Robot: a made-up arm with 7 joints.
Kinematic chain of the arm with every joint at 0, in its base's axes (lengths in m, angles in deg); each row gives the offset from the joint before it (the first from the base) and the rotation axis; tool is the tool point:
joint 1: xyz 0 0 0.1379 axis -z
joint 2: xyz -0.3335 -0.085 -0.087 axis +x
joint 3: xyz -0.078 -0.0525 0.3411 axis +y
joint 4: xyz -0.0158 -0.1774 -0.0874 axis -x
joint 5: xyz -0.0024 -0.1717 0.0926 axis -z
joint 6: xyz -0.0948 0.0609 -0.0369 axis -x
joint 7: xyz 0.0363 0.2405 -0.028 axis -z
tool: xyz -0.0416 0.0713 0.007
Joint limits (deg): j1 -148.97..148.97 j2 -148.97..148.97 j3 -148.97..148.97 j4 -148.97..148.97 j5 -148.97..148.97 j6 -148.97..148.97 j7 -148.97..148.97
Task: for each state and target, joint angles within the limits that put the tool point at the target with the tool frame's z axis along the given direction. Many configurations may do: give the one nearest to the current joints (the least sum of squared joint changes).
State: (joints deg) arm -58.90 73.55 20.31 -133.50 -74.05 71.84 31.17
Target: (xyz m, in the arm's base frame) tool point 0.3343 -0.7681 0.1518 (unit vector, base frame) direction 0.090 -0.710 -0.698
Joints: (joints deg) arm -75.09 72.72 22.12 -137.13 -57.14 48.92 30.10
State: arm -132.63 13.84 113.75 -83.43 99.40 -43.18 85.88
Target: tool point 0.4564 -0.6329 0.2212 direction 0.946 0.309 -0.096
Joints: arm -99.48 -2.06 123.07 -79.28 69.41 1.76 88.31
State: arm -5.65 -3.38 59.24 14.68 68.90 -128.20 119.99
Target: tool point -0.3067 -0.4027 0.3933 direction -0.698 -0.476 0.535
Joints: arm 15.64 21.76 72.08 36.18 80.00 -118.17 124.54
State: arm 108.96 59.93 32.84 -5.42 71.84 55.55 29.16
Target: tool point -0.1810 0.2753 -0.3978 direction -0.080 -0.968 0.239
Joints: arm 83.82 87.73 28.95 26.13 95.39 48.09 38.00
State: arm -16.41 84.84 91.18 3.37 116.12 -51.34 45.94
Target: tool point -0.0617 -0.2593 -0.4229 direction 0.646 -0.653 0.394
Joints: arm -18.60 91.98 81.43 3.47 117.73 -56.96 46.61
